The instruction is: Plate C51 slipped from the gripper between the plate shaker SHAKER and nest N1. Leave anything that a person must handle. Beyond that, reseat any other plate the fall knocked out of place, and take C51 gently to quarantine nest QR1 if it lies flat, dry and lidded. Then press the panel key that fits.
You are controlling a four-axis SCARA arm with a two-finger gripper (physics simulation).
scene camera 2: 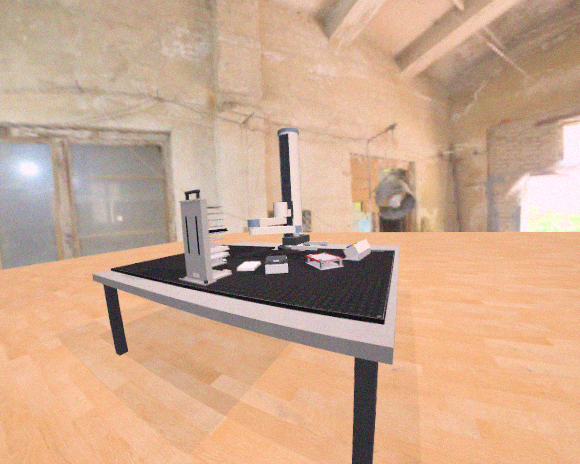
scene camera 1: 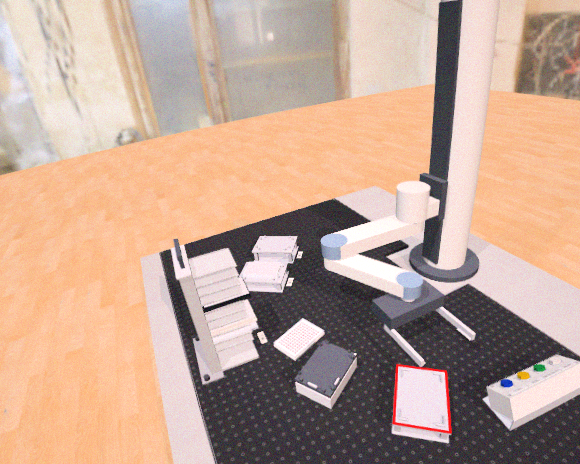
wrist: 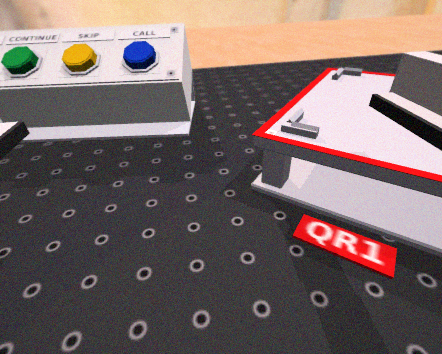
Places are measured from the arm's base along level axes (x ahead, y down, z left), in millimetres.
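Pixels of known places: gripper, fingertip midpoint: [scene camera 2: 322, 245] [scene camera 1: 449, 350] [wrist: 204, 92]; arm's base at its link origin: [scene camera 1: 443, 262].
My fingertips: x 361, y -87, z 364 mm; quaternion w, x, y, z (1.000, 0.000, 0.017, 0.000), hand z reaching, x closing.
For each thing: its middle in the pictures, then the offset to it from my fingertips. "spot": a spot on its surface instead.
- dark-topped white box at a spot on its surface: [scene camera 1: 327, 369] spot: dx +280, dy +19, dz -120 mm
- Red-rimmed nest QR1 at the middle of its body: [wrist: 380, 129] [scene camera 1: 420, 400] [scene camera 2: 323, 260] dx +126, dy +51, dz +46 mm
- key panel at the middle of its body: [wrist: 73, 80] [scene camera 1: 536, 385] [scene camera 2: 357, 248] dx -113, dy +32, dz +169 mm
- tall rack at the middle of its body: [scene camera 1: 210, 302] [scene camera 2: 203, 235] dx +487, dy -114, dz -366 mm
A white plate with rows of reddish wells [scene camera 1: 299, 339] [scene camera 2: 248, 266] lies flat on the mat beside a dark-topped white box [scene camera 1: 327, 369] [scene camera 2: 276, 266], which looks like the shaker. No label is readable on the plate, and lid and wetness cannot be told. Red-rimmed nest QR1 [scene camera 1: 422, 400] [scene camera 2: 324, 258] [wrist: 345, 112] has no plate on it. My gripper [scene camera 1: 448, 350] [scene camera 2: 321, 246] [wrist: 204, 92] is open and empty, above the mat between QR1 and the column. The key panel [scene camera 1: 540, 395] [scene camera 2: 357, 251] [wrist: 95, 105] has green CONTINUE, yellow SKIP and blue CALL keys.
A tall rack [scene camera 1: 196, 310] [scene camera 2: 195, 240] with several shelves stands at the mat's left side. Two pale nests [scene camera 1: 275, 246] [scene camera 1: 265, 274] stand behind, with small unreadable tags. The arm's column [scene camera 1: 465, 150] [scene camera 2: 295, 180] rises at the far right in scene camera 1.
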